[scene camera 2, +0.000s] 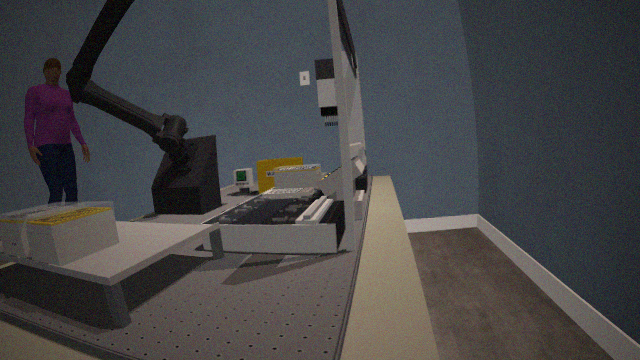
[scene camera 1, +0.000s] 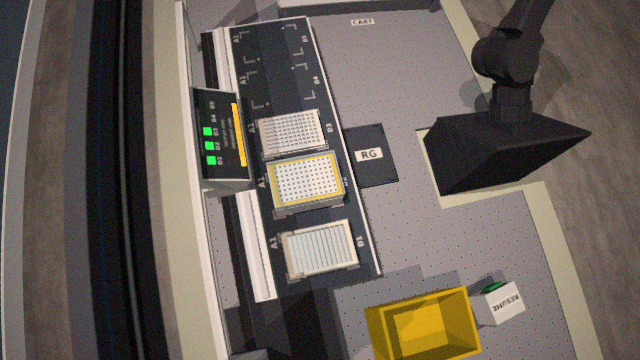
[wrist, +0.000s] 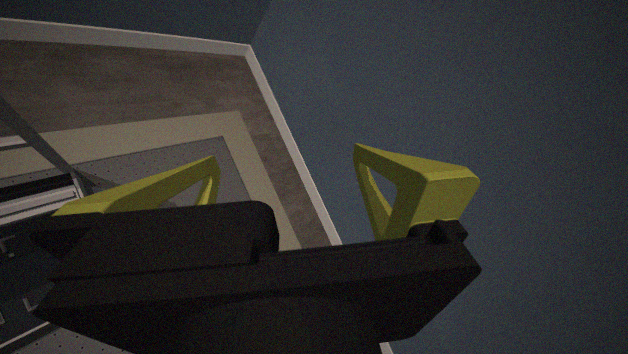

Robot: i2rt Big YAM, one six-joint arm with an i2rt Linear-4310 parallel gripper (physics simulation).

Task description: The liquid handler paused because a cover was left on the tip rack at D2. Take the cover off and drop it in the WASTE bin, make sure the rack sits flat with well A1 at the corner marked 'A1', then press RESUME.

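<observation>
My gripper is open and empty, its yellow fingers wide apart high above the bench; it does not show in the scene views. The tip rack with a yellow rim sits at D2, between the D1 and D3 labware. A clear cover seems to lie over its top, but its edges are hard to make out. The yellow WASTE bin stands beyond the D1 end of the deck. The white RESUME box with a green button stands beside the bin.
A ribbed trough plate sits at D1 and a well plate at D3. The status screen stands behind the deck. A raised cart holds boxes with yellow rims. A clear panel's upright post stands along the deck.
</observation>
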